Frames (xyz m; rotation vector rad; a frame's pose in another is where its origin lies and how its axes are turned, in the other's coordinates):
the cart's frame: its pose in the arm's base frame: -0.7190 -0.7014 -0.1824 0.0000 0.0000 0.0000
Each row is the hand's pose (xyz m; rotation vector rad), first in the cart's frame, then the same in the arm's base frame.
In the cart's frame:
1: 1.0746 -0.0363 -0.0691 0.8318 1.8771 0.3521
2: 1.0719 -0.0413 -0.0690 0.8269 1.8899 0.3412
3: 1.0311 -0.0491 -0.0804 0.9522 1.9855 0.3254
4: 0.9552 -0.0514 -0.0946 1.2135 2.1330 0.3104
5: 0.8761 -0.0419 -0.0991 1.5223 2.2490 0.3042
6: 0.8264 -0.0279 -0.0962 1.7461 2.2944 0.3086
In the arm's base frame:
1: 0.3556 -0.7377 -0.2515 0.8318 1.8771 0.3521
2: 0.3529 -0.7427 -0.2514 0.8269 1.8899 0.3412
3: 0.3121 -0.7505 -0.2628 0.9522 1.9855 0.3254
4: 0.2362 -0.7528 -0.2770 1.2135 2.1330 0.3104
5: 0.1571 -0.7433 -0.2815 1.5223 2.2490 0.3042
6: 0.1074 -0.7293 -0.2786 1.7461 2.2944 0.3086

